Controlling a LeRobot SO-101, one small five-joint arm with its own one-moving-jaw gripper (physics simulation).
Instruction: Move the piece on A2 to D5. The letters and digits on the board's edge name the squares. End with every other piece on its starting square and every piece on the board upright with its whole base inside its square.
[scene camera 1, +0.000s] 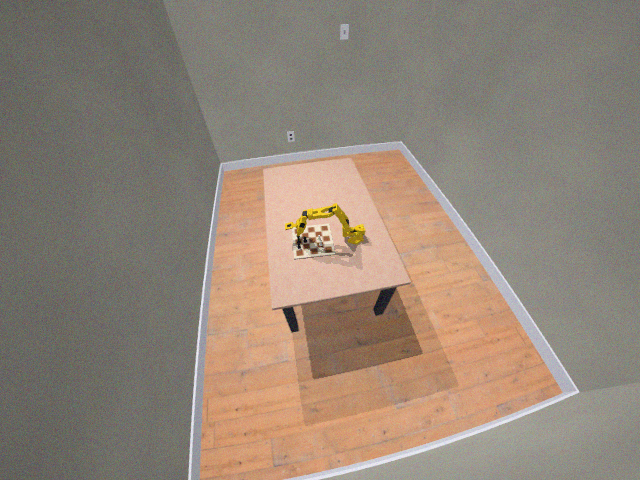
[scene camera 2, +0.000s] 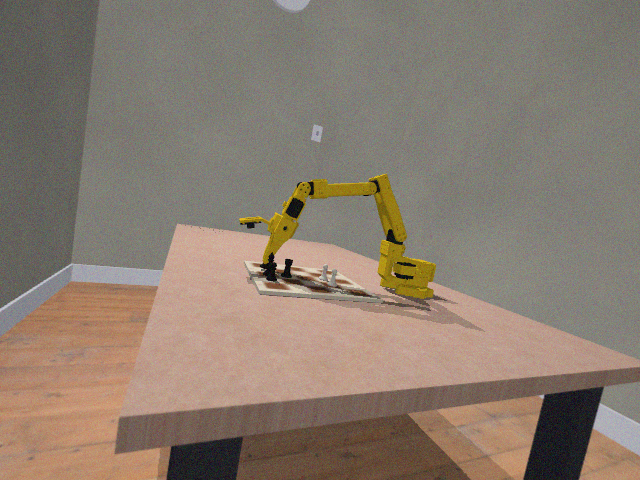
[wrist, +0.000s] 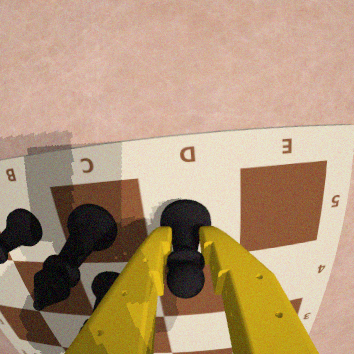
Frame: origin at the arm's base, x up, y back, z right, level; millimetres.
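Seen in the pictures: hand, tool point: (scene camera 1: 297, 235) (scene camera 2: 265, 261) (wrist: 170, 240); arm's base, link origin: (scene camera 1: 350, 237) (scene camera 2: 397, 290).
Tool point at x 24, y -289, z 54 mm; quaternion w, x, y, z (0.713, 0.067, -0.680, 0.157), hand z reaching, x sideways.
Pixels of each thing's top centre, then the offset from my tool point to it.
- black pawn, top centre: (wrist: 187, 287) dz +4, dx +17, dy +3 mm
- board, top centre: (wrist: 135, 336) (scene camera 2: 306, 278) (scene camera 1: 312, 240) dz -35, dx -18, dy +77 mm
My gripper (wrist: 185, 232) (scene camera 2: 267, 262) (scene camera 1: 299, 233) is shut on a black pawn (wrist: 185, 212); in the wrist view the two jaws press on its narrow neck. Its base shows over the light square D5 of the board (wrist: 215, 143) (scene camera 2: 289, 294) (scene camera 1: 314, 255), between brown C5 and E5. The pawn looks upright and very low; whether its base touches the board I cannot tell. In scene camera 2 the tall black piece largely hides it.
The tall black piece (wrist: 92, 227) (scene camera 2: 271, 271) stands on C5, close beside the left jaw. Another black piece (wrist: 104, 284) stands on C4, partly behind that jaw. A black piece (wrist: 24, 227) stands on B5. White pieces (scene camera 2: 324, 272) (scene camera 2: 333, 278) stand nearer the arm's base.
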